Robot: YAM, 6 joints.
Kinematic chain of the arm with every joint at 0, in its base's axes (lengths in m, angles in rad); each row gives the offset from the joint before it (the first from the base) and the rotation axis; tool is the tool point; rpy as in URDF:
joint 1: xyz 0 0 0.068 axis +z
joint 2: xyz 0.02 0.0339 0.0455 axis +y
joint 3: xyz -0.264 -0.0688 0 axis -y
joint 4: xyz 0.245 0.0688 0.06 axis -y
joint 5: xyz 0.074 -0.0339 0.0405 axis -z
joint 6: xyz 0.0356 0 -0.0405 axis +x
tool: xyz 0 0 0 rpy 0 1.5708 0
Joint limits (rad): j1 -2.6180..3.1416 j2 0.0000..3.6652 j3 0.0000..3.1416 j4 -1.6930..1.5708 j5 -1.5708..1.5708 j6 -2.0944..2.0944
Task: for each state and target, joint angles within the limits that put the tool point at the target. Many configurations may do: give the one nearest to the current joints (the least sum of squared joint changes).
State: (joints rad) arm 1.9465 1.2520 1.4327 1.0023 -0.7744 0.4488
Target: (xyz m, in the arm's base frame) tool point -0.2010 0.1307 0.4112
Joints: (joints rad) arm 2.4494 1.1517 0.8881 0.9685 -0.8903 0.4488
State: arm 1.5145 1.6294 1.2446 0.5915 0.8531 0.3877
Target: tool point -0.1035 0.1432 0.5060
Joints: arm 2.3411 0.9904 1.1575 0.6457 0.7958 0.3877
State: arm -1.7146 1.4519 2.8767 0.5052 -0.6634 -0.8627
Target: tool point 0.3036 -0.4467 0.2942
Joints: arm -1.0189 2.2610 1.9547 0.2442 -0.7529 -0.8627
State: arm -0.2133 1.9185 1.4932 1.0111 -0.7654 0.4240
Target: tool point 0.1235 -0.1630 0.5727
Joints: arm -1.0338 1.3121 1.5007 1.1701 -0.6925 0.4240
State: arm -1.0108 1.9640 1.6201 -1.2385 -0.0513 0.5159
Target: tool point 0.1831 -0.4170 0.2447
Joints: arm -1.1601 2.1378 1.9368 -0.9805 -0.0390 0.5159
